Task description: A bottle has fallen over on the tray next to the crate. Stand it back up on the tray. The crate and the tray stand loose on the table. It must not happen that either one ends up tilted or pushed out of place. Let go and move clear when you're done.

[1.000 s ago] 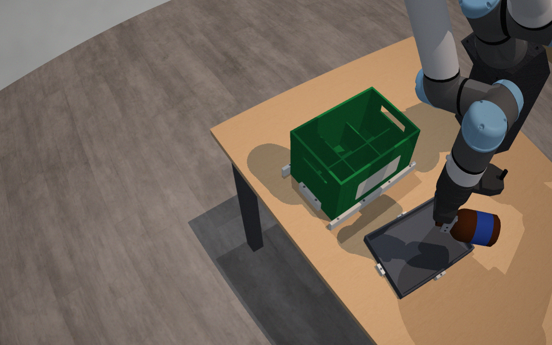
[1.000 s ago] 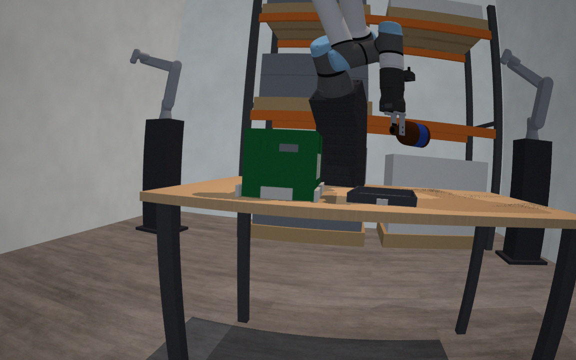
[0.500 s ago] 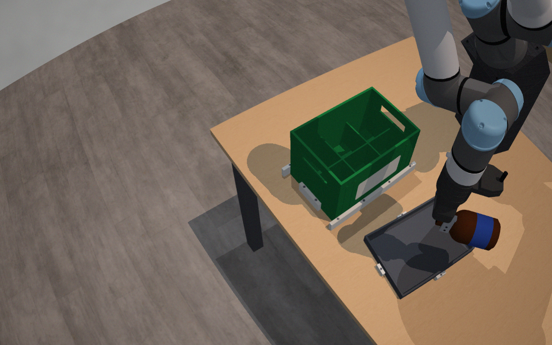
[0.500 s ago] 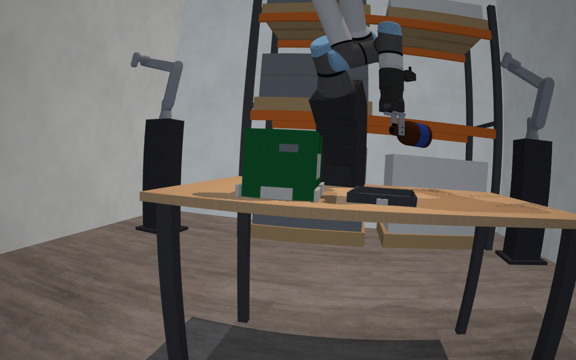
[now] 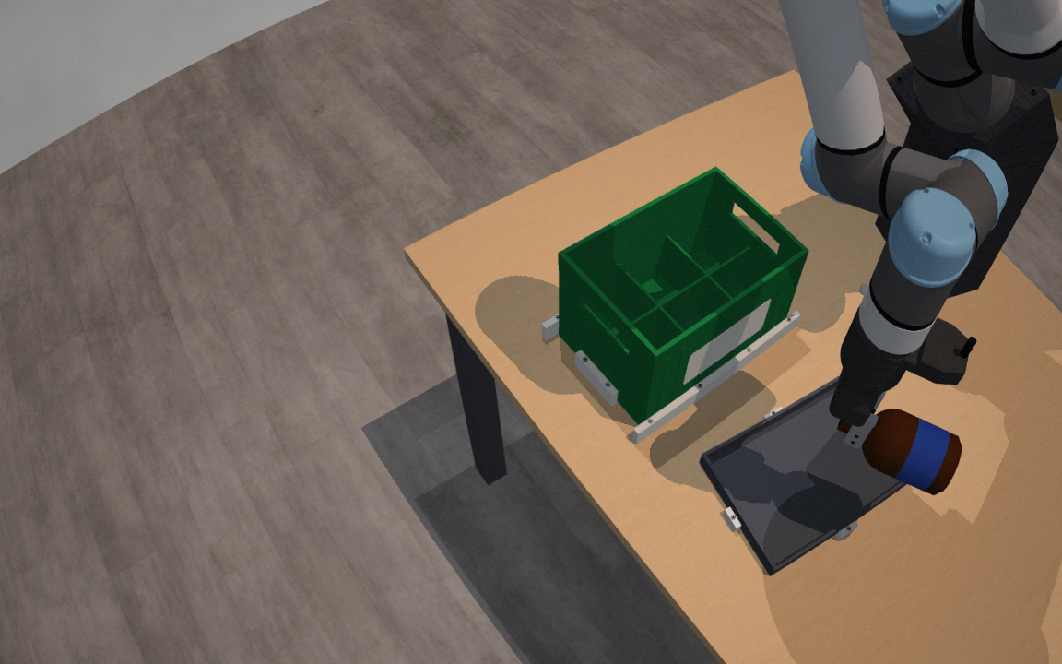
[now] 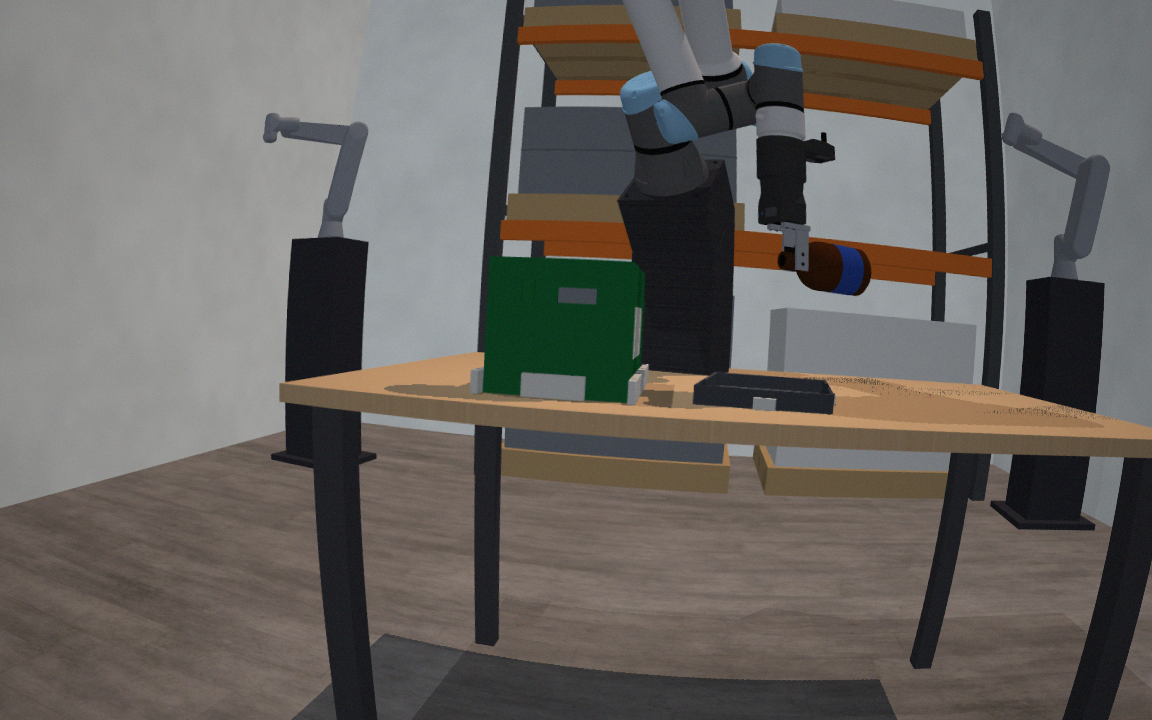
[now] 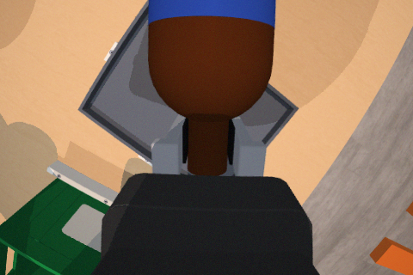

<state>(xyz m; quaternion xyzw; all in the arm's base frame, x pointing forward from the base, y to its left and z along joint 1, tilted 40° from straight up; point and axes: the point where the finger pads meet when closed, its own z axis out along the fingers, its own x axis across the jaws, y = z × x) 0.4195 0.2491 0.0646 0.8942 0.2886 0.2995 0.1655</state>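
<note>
The brown bottle lies 3 cm behind my hand, 4 cm to the left of it and 1 cm below it. Round my hand: green crate: 2 cm ahead, 32 cm to the right, 12 cm below; then dark grey tray: 2 cm behind, 3 cm to the right, 19 cm below.
</note>
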